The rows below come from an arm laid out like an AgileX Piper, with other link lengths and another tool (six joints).
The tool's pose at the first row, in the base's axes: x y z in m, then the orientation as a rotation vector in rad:
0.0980 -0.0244 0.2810 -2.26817 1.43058 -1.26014
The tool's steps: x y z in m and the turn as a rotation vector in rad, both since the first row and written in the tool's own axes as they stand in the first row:
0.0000 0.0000 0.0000 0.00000 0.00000 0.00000
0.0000 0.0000 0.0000 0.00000 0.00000 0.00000
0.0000 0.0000 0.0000 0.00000 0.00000 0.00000
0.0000 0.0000 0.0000 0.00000 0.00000 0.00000
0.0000 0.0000 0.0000 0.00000 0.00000 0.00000
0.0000 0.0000 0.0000 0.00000 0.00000 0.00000
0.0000 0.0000 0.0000 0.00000 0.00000 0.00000
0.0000 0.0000 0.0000 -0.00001 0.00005 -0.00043
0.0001 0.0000 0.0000 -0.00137 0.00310 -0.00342
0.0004 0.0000 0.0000 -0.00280 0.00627 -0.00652
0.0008 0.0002 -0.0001 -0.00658 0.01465 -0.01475
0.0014 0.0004 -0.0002 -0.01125 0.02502 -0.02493
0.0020 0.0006 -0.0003 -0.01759 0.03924 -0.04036
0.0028 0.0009 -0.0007 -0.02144 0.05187 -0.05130
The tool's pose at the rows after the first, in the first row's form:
0.0980 -0.0244 0.2810 -2.26817 1.43058 -1.26014
0.0980 -0.0244 0.2810 -2.26817 1.43058 -1.26014
0.0980 -0.0244 0.2810 -2.26817 1.43058 -1.26014
0.0980 -0.0244 0.2810 -2.26817 1.43058 -1.26014
0.0980 -0.0244 0.2810 -2.26817 1.43058 -1.26014
0.0980 -0.0244 0.2810 -2.26817 1.43058 -1.26014
0.0980 -0.0244 0.2810 -2.26817 1.43058 -1.26014
0.0980 -0.0244 0.2810 -2.26859 1.43020 -1.26033
0.0980 -0.0245 0.2811 -2.27150 1.42965 -1.26461
0.0981 -0.0247 0.2812 -2.27452 1.42909 -1.26905
0.0979 -0.0251 0.2814 -2.28253 1.42755 -1.28083
0.0978 -0.0257 0.2817 -2.29240 1.42557 -1.29546
0.0977 -0.0262 0.2820 -2.30731 1.42120 -1.31605
0.0974 -0.0269 0.2825 -2.31656 1.41820 -1.33438

